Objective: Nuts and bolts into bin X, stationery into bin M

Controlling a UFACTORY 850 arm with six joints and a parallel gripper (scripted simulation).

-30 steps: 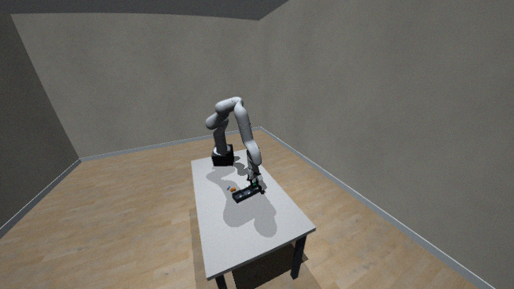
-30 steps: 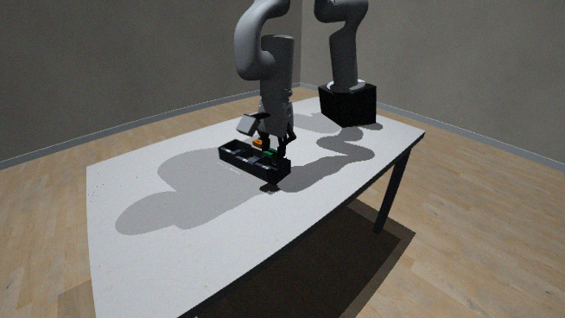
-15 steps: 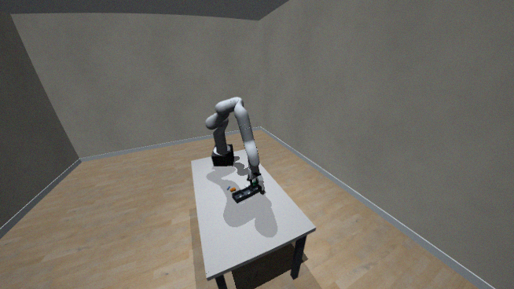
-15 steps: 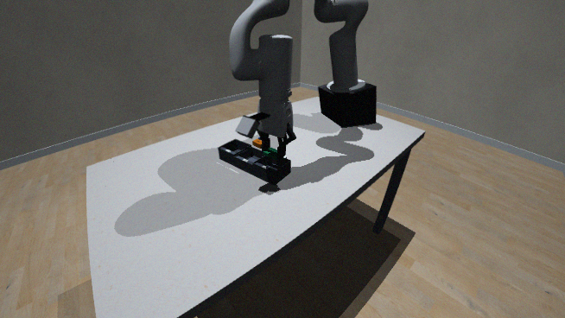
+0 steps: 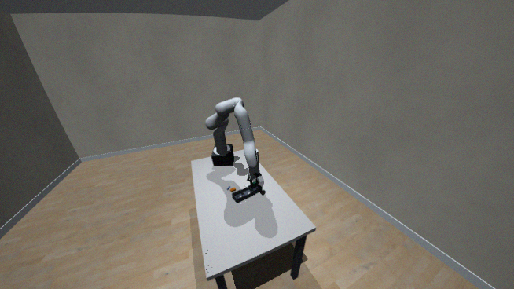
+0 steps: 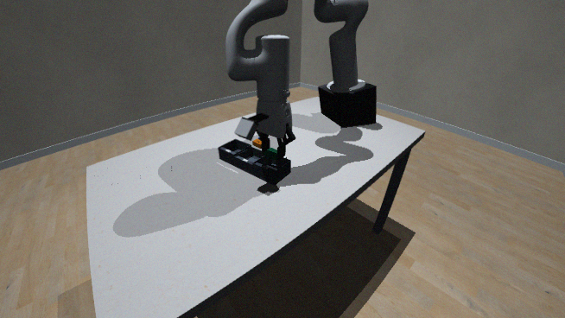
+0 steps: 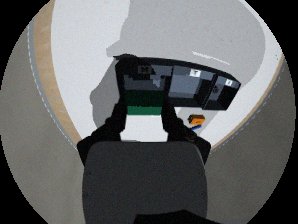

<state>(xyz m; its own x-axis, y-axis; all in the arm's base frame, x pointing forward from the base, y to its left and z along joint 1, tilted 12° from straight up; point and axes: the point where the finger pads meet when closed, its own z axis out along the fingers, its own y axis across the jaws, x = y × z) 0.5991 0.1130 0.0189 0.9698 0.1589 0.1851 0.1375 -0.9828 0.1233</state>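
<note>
Right now my hand is 20 mm above the green block. From my hand the other things lie so: white piece 80 mm below, 70 mm behind, 40 mm to the right; dark piece 170 mm to the right, 70 mm below, 30 mm ahead; orange block 170 mm to the right, 90 mm behind, 80 mm below.
</note>
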